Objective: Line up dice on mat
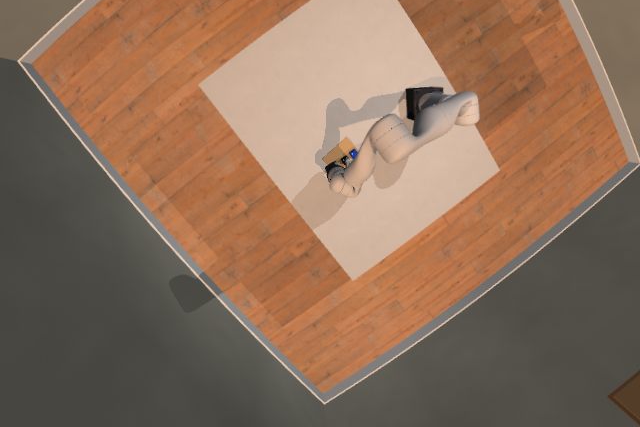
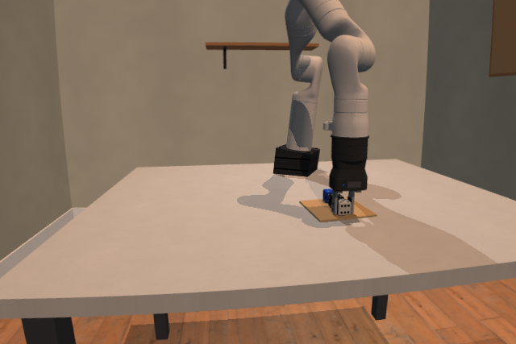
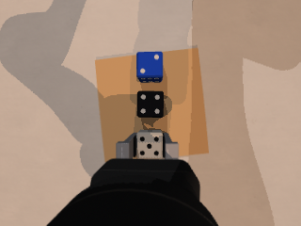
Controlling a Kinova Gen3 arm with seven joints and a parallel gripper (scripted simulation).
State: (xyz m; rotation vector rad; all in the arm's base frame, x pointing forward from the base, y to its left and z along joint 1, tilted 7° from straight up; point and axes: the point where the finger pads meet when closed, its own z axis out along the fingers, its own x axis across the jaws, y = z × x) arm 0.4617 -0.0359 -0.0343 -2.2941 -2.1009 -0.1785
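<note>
The white die lies right at my hand. Also, from my hand: mat: 50 mm behind, 20 mm below; then blue die: 90 mm behind, 10 mm to the left, 10 mm below.
</note>
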